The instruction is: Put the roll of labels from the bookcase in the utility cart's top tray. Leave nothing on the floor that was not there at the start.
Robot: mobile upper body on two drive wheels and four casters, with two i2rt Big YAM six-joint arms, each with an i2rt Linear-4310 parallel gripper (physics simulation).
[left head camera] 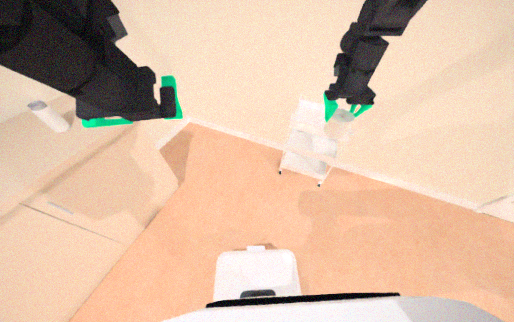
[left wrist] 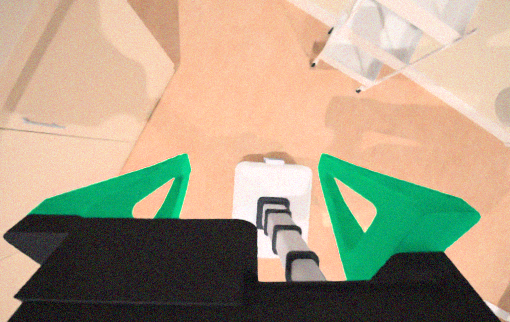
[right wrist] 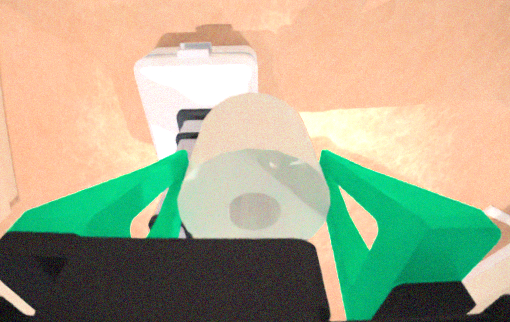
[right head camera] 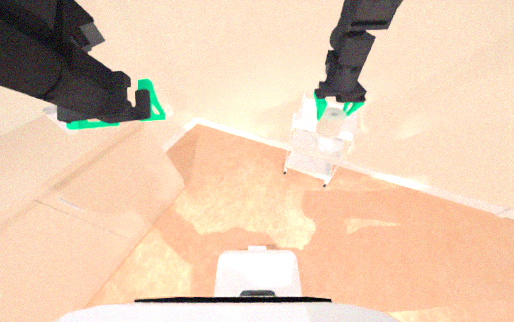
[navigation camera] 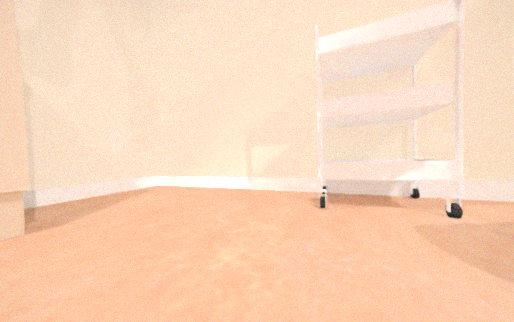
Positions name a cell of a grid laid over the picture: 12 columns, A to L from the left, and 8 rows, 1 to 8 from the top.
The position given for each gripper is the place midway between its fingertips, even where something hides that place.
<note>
In view: the left gripper (left head camera: D3), the right gripper (right head camera: H3), a white roll of labels (right head camera: H3), a white utility cart (navigation camera: J2) and a beige cabinet (left head camera: B5).
The white roll of labels shows as well in the right wrist view (right wrist: F5). The left gripper shows as well in the left wrist view (left wrist: F5) and in the right head camera view (right head camera: D3). The right gripper shows as well in the left head camera view (left head camera: H3) and in the right wrist view (right wrist: F4). The navigation camera view misses the white roll of labels: it is out of frame.
</note>
